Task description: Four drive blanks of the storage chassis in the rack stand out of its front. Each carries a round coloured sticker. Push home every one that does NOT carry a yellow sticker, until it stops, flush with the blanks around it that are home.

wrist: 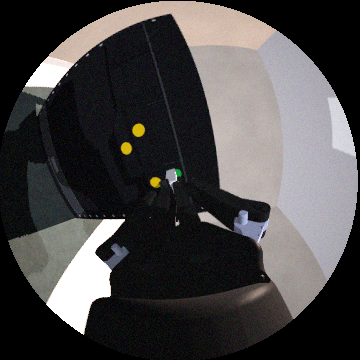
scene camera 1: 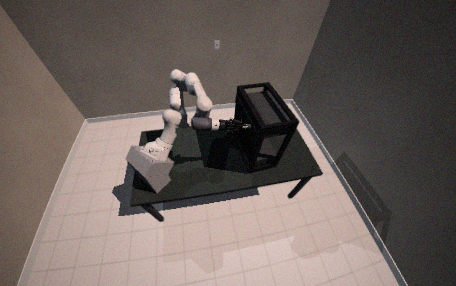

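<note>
The black rack (scene camera 1: 280, 142) (wrist: 200, 130) stands on the table with the storage chassis in it. In the wrist view three yellow stickers (wrist: 138, 130) (wrist: 126, 148) (wrist: 155, 182) show on dark drive blanks. A green sticker (wrist: 178, 173) shows on another blank, partly hidden behind the fingertips. My gripper (scene camera 1: 248, 126) (wrist: 172, 175) is shut and empty, its pale fingertips at the rack front, over the left edge of the green sticker. Whether they touch that blank, and how far it stands out, is too dark to tell.
The dark table (scene camera 1: 200, 180) carries the rack and the arm's grey base block (scene camera 1: 150, 170). The rack's frame posts and top bars surround the chassis. Walls stand behind and to the right of the table.
</note>
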